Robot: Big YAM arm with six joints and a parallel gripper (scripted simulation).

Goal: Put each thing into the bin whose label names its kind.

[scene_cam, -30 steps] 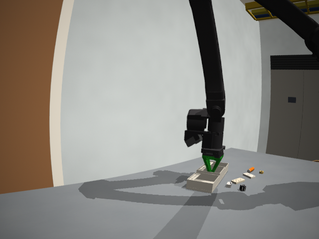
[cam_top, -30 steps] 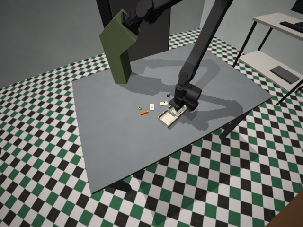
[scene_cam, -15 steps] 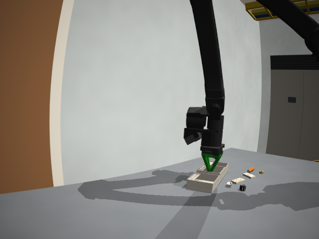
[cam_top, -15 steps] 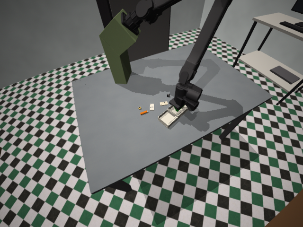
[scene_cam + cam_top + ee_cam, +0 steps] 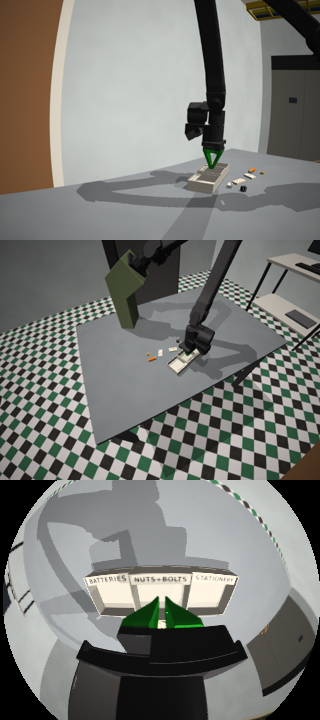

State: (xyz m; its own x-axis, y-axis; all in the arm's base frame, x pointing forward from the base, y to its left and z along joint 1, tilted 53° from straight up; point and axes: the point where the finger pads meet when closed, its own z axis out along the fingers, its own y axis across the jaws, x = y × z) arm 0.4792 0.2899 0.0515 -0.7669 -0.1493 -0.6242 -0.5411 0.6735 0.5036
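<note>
Now: the three joined white bins 3 cm below my hand. From my hand the other things lie so: orange battery: 21 cm to the right, 4 cm below, 3 cm behind; black die: 15 cm behind, 4 cm below, 2 cm to the right; brass nut: 23 cm to the right, 7 cm behind, 4 cm below.
</note>
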